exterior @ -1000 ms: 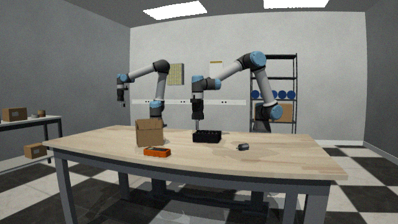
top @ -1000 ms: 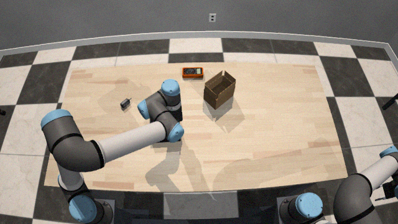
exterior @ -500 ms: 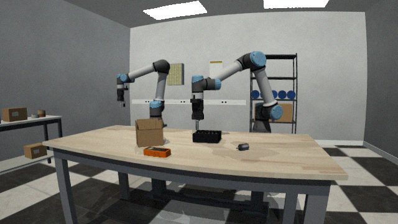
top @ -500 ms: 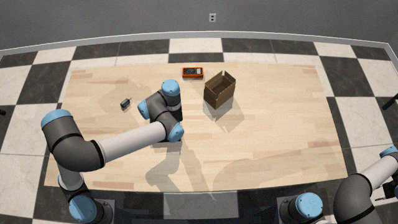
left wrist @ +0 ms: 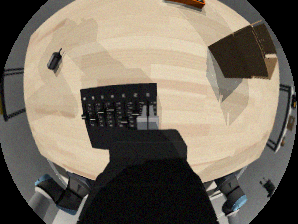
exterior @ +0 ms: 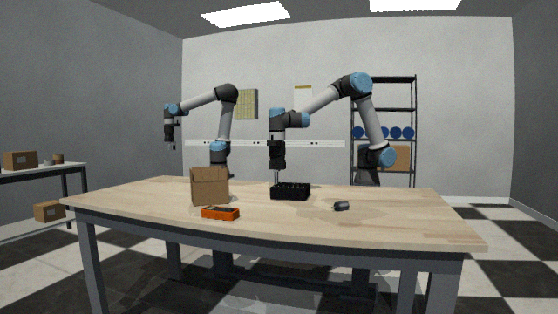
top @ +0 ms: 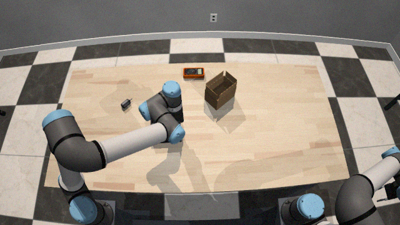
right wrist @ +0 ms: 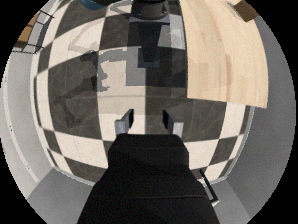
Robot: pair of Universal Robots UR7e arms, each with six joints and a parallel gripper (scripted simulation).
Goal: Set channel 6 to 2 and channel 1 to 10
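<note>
My left hand is 2 cm past the fader cap, 13 cm to the right of it and 2 cm above it. Also, from my left hand: orange multimeter (36 cm ahead, 9 cm to the right, 7 cm below); cardboard box (18 cm ahead, 24 cm to the right, 2 cm below).
</note>
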